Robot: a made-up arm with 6 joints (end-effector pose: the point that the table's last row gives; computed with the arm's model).
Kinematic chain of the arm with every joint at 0, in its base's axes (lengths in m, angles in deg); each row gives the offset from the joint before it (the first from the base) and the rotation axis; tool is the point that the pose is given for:
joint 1: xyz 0 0 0.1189 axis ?
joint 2: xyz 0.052 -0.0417 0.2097 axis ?
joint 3: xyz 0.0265 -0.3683 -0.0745 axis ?
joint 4: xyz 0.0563 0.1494 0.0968 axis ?
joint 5: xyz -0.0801 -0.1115 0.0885 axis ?
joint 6: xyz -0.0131 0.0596 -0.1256 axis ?
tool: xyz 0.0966 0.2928 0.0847
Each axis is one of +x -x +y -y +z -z.
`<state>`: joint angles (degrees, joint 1 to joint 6).
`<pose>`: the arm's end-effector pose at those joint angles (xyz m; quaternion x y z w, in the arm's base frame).
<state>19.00 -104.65 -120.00 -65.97 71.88 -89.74</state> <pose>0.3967 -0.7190 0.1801 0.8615 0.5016 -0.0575 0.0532</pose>
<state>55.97 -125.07 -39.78 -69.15 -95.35 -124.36</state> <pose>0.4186 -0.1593 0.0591 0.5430 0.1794 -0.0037 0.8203</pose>
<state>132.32 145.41 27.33 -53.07 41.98 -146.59</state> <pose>0.2968 0.0197 0.0636 0.3789 -0.2619 -0.3844 0.8001</pose>
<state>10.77 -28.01 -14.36 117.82 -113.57 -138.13</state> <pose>0.3019 -0.5903 0.0843 -0.8121 0.3186 -0.1812 0.4541</pose>
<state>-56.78 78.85 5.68 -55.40 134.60 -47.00</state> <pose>0.0890 -0.2895 0.2592 -0.7167 0.0847 -0.5324 0.4424</pose>
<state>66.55 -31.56 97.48 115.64 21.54 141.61</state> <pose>0.1645 0.2251 -0.2190 -0.1065 -0.1245 0.0861 0.9827</pose>
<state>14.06 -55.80 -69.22 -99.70 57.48 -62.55</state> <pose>0.3974 -0.2427 0.3425 0.4261 0.8386 -0.0548 0.3349</pose>
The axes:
joint 1: +x
joint 2: -y
joint 3: -x
joint 4: +z
joint 5: -x
joint 6: -z

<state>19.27 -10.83 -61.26 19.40 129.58 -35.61</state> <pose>0.0197 -0.4139 -0.1549 -0.4157 0.0339 0.2977 0.8587</pose>
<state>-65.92 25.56 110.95 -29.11 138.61 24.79</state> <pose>0.0141 0.1678 0.5304 0.2963 0.1404 0.2563 0.9093</pose>
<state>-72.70 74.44 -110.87 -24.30 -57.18 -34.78</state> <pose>-0.0232 -0.0991 1.0920 0.6851 0.0698 0.5197 0.5056</pose>
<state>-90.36 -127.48 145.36 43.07 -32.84 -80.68</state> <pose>-0.0123 0.5629 0.3427 -0.4785 -0.8202 0.1649 0.2666</pose>
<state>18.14 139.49 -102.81 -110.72 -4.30 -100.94</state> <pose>-0.3742 -0.6542 -0.0518 0.3801 -0.6775 0.5966 0.2017</pose>
